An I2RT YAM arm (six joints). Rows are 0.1 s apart.
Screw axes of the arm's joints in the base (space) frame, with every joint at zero. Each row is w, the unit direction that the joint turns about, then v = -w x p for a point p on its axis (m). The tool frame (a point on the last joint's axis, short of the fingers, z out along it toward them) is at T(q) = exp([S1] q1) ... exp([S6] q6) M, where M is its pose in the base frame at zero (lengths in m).
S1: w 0 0 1 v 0 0 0
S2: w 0 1 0 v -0.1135 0 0.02
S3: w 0 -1 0 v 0.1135 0 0.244
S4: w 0 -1 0 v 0.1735 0 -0.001
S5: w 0 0 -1 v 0 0.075 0
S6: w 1 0 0 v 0 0.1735 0
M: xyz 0.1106 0 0.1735 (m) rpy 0 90 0 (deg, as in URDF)
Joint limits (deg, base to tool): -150..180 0..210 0..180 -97..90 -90..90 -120..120
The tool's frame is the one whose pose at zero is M.
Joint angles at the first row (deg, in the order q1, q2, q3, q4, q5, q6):
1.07 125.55 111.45 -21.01 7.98 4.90
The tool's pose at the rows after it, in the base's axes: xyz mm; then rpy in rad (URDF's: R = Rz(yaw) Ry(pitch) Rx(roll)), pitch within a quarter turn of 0, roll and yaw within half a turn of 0:
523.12 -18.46 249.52 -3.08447 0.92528 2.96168
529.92 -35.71 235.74 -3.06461 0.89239 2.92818
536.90 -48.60 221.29 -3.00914 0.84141 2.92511
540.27 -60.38 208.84 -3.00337 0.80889 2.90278
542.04 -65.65 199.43 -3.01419 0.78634 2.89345
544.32 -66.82 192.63 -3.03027 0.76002 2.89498
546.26 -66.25 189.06 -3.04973 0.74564 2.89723
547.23 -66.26 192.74 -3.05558 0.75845 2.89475
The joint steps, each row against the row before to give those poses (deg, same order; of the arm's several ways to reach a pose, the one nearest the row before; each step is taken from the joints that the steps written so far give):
-2.39 3.10 2.62 -2.05 2.45 0.59
-1.77 2.90 2.40 -1.54 1.06 0.35
-1.19 3.60 3.88 -3.41 2.11 -0.28
-1.20 2.25 1.71 -1.41 0.20 0.26
-0.58 1.32 0.61 -0.52 -0.78 0.08
-0.18 1.40 1.42 -1.40 -1.25 -0.07
0.00 0.93 1.09 -0.86 -1.28 -0.04
0.00 -0.06 0.50 0.19 -0.16 0.03

